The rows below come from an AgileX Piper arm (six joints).
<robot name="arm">
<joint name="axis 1" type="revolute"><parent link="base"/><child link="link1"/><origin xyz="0 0 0.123"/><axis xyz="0 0 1"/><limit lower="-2.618" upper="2.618"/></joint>
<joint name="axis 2" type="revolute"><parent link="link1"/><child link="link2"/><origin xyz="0 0 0"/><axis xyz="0 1 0"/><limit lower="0" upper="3.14"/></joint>
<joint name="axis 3" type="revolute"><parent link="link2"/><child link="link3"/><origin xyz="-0.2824 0 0.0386"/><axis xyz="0 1 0"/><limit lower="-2.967" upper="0"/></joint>
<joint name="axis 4" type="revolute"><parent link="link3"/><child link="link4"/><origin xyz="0.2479 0 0.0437"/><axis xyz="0.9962 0 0.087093"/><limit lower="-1.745" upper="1.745"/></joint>
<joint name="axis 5" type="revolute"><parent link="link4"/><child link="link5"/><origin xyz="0 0 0"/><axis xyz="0 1 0"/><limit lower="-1.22" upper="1.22"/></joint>
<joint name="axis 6" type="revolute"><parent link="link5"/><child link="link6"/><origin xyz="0.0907 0 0.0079"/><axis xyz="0.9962 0 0.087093"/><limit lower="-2.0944" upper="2.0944"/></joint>
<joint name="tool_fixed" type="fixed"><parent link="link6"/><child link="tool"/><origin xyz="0 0 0" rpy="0 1.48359 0"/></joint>
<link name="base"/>
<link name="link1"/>
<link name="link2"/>
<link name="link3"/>
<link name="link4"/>
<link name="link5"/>
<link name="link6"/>
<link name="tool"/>
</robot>
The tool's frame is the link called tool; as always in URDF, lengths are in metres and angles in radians.
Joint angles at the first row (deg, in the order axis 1, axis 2, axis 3, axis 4, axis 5, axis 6):
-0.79, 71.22, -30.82, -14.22, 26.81, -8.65
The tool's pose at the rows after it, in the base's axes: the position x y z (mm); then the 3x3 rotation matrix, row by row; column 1 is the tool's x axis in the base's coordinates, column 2 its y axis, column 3 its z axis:
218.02 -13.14 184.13; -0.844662 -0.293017 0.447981; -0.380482 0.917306 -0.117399; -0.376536 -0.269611 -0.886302
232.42 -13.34 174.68; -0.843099 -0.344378 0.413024; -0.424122 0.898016 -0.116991; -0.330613 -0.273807 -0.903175
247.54 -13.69 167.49; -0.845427 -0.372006 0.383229; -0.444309 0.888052 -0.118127; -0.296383 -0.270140 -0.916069
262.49 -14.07 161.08; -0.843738 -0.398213 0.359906; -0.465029 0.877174 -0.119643; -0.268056 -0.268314 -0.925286
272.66 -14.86 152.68; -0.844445 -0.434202 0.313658; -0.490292 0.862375 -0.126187; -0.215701 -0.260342 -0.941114
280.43 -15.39 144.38; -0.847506 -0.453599 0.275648; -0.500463 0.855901 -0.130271; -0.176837 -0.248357 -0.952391
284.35 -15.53 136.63; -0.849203 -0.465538 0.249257; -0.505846 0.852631 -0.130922; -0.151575 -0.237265 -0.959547
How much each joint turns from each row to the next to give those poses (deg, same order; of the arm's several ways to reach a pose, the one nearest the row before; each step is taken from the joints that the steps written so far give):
0.00, 4.77, -0.97, -1.22, -2.12, -0.50
0.00, 4.92, -2.25, -0.26, -0.41, -2.48
0.00, 4.46, -2.84, -0.07, 0.26, -1.28
0.00, 4.06, -2.96, -0.04, 0.36, -1.36
0.00, 3.64, -2.41, -0.02, 1.63, -1.87
0.00, 3.04, -1.82, 0.00, 1.08, -0.83
0.00, 2.15, -0.81, 0.00, 0.24, -0.40

